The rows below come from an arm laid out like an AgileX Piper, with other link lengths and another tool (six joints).
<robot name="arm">
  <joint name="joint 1" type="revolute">
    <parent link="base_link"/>
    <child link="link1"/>
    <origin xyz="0 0 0.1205" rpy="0 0 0"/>
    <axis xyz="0 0 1"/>
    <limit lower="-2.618" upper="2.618"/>
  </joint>
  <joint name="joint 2" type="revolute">
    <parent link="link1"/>
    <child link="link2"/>
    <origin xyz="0 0 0" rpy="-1.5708 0 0"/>
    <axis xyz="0 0 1"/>
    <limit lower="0" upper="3.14"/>
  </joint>
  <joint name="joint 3" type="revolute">
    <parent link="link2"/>
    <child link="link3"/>
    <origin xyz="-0.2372 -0.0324 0" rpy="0 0 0"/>
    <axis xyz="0 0 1"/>
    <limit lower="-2.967" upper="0"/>
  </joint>
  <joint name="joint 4" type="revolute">
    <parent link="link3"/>
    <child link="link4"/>
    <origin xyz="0.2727 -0.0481 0" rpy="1.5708 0 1.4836"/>
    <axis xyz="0 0 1"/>
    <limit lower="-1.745" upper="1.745"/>
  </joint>
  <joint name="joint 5" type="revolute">
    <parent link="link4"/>
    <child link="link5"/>
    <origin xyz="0 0 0" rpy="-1.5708 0 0"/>
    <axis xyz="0 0 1"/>
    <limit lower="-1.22" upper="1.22"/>
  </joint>
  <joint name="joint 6" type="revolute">
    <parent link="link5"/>
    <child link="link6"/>
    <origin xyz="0 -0.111 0" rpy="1.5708 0 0"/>
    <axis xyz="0 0 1"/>
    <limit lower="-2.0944" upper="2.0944"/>
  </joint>
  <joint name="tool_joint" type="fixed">
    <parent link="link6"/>
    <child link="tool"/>
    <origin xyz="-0.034 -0.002 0.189" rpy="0 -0.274 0.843"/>
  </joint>
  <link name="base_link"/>
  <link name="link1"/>
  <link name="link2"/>
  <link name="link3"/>
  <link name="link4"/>
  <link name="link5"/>
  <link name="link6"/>
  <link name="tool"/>
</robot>
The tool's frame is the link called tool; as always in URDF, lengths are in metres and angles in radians.
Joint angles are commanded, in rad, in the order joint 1, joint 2, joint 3, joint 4, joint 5, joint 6. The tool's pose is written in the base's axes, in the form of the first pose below.
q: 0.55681 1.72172 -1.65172 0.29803 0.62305 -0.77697
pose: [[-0.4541 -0.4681 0.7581 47.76], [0.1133 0.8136 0.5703 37.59], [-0.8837 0.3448 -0.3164 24.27], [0 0 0 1]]
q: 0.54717 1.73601 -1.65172 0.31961 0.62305 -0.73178
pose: [[-0.4926 -0.4218 0.7612 48.22], [0.1626 0.8147 0.5567 37.38], [-0.8549 0.3980 -0.3327 23.59], [0 0 0 1]]
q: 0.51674 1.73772 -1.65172 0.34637 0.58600 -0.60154
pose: [[-0.5153 -0.3034 0.8015 50.14], [0.3187 0.8003 0.5079 35.92], [-0.7955 0.5172 -0.3157 24.66], [0 0 0 1]]
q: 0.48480 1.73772 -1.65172 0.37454 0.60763 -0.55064
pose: [[-0.5440 -0.2300 0.8069 50.84], [0.3821 0.7883 0.4823 34.54], [-0.7470 0.5707 -0.3410 24.33], [0 0 0 1]]
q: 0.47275 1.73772 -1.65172 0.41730 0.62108 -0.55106
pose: [[-0.5637 -0.2070 0.7996 50.76], [0.4092 0.7710 0.4881 34.45], [-0.7175 0.6023 -0.3499 24.31], [0 0 0 1]]
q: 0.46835 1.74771 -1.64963 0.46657 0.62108 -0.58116
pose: [[-0.5793 -0.2062 0.7886 50.64], [0.4170 0.7563 0.5041 34.91], [-0.7004 0.6208 -0.3522 23.98], [0 0 0 1]]
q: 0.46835 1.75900 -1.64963 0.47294 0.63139 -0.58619
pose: [[-0.5950 -0.2005 0.7784 50.51], [0.4082 0.7589 0.5074 35.09], [-0.6924 0.6196 -0.3697 23.11], [0 0 0 1]]
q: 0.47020 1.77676 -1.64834 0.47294 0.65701 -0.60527
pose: [[-0.6224 -0.2030 0.7559 50.04], [0.3730 0.7721 0.5145 35.38], [-0.6881 0.6022 -0.4048 21.39], [0 0 0 1]]
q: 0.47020 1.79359 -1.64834 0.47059 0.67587 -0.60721
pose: [[-0.6451 -0.1939 0.7391 49.79], [0.3545 0.7809 0.5143 35.47], [-0.6769 0.5938 -0.4350 19.94], [0 0 0 1]]
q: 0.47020 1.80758 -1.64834 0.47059 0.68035 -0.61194
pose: [[-0.6558 -0.1899 0.7307 49.77], [0.3442 0.7862 0.5133 35.54], [-0.6719 0.5881 -0.4502 19.00], [0 0 0 1]]
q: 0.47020 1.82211 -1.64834 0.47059 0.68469 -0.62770
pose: [[-0.6646 -0.1950 0.7213 49.72], [0.3254 0.7935 0.5143 35.62], [-0.6726 0.5765 -0.4639 18.03], [0 0 0 1]]
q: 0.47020 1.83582 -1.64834 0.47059 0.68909 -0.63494
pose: [[-0.6745 -0.1936 0.7125 49.68], [0.3133 0.7988 0.5136 35.68], [-0.6685 0.5696 -0.4781 17.11], [0 0 0 1]]
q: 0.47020 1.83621 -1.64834 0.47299 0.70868 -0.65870
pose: [[-0.6841 -0.2108 0.6983 49.17], [0.2857 0.8035 0.5223 35.80], [-0.6712 0.5568 -0.4894 16.72], [0 0 0 1]]
